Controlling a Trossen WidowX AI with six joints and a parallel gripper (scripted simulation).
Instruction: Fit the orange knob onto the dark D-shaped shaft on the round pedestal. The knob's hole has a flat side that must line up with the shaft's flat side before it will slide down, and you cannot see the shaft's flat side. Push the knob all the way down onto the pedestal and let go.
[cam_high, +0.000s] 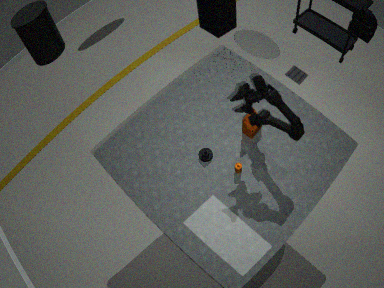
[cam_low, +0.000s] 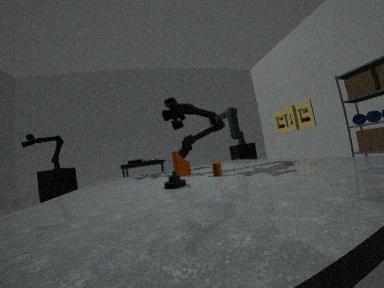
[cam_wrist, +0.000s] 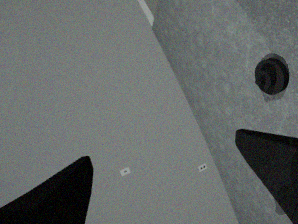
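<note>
Right now the orange knob is 12 cm ahead of my gripper tip, 18 cm to the left of it and 32 cm below it. The rest, counted from my gripper tip: dark round pedestal: 20 cm ahead, 3 cm to the right, 32 cm below.
</note>
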